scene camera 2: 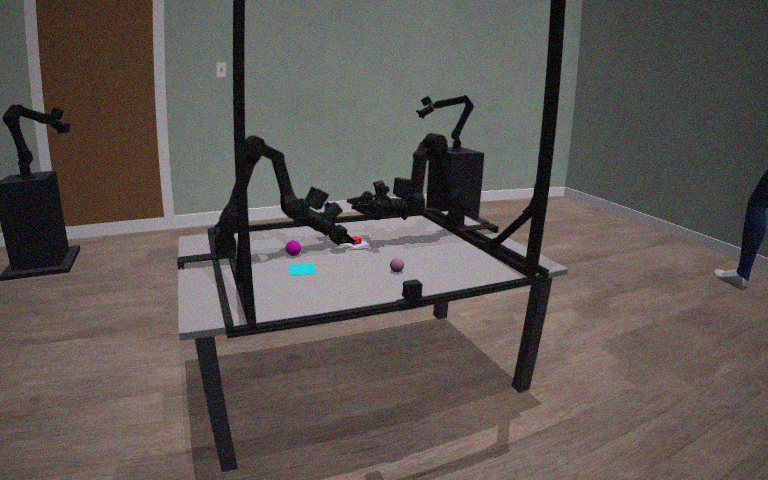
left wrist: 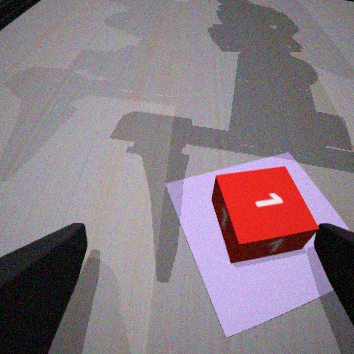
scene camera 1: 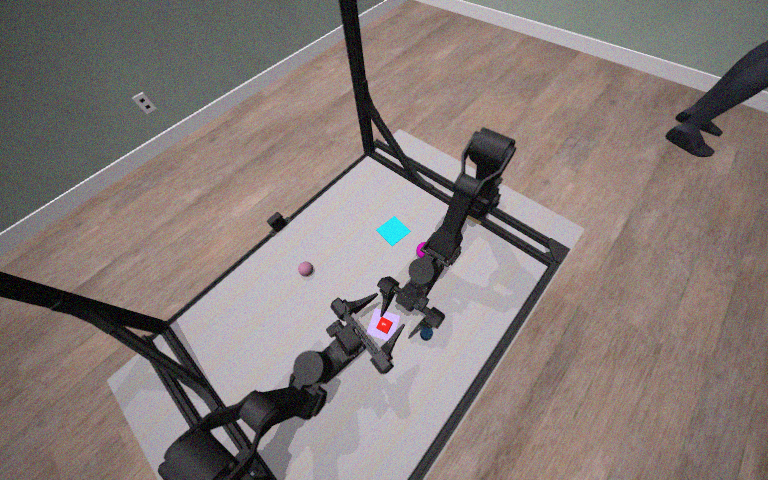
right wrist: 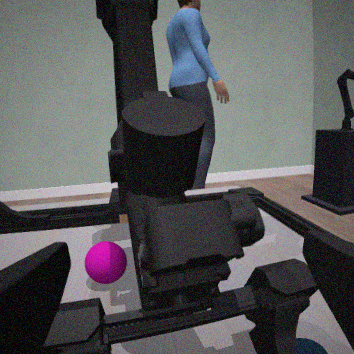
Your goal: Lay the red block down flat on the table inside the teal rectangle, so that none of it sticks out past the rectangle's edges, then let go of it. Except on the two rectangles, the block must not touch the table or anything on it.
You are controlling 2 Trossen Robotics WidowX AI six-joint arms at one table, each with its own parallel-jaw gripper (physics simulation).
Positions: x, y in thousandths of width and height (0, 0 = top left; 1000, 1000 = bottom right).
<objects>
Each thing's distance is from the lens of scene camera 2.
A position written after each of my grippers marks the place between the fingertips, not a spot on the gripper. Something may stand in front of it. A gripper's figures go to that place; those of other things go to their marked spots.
my left gripper (scene camera 2: 455, 495): 1.68 m
my right gripper (scene camera 2: 455, 424): 1.62 m
</objects>
